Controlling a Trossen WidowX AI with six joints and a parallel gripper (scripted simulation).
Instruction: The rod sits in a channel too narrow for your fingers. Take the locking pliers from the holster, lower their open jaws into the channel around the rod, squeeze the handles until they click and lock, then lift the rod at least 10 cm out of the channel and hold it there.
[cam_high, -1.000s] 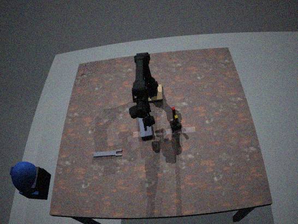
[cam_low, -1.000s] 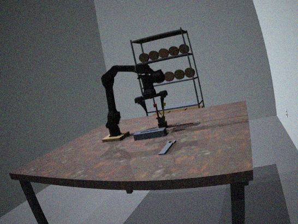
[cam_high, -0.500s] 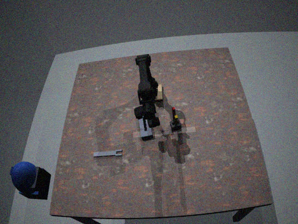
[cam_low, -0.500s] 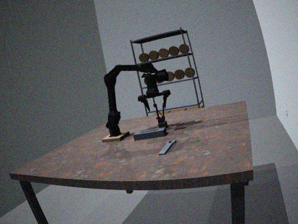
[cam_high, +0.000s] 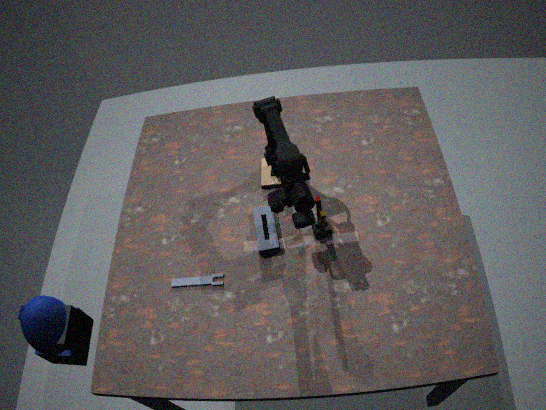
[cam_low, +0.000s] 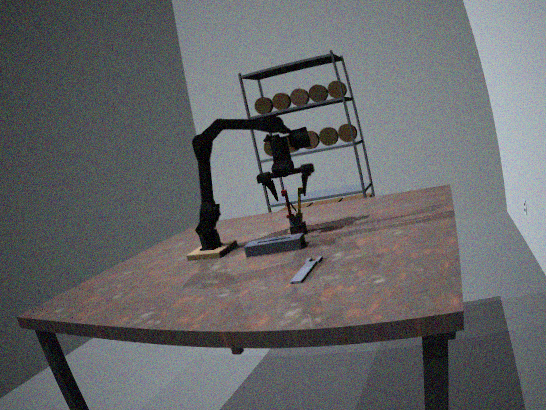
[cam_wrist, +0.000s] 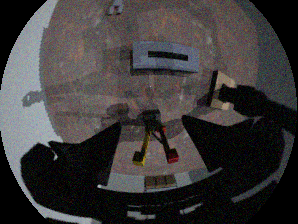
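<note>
The small dark holster is 30 mm behind my gripper tip, 60 mm to the left of it and 120 mm below it. Round my gripper tip: flat grey forked bar 180 mm ahead, 320 mm to the right, 130 mm below; grey channel block 20 mm behind, 130 mm to the right, 120 mm below.
</note>
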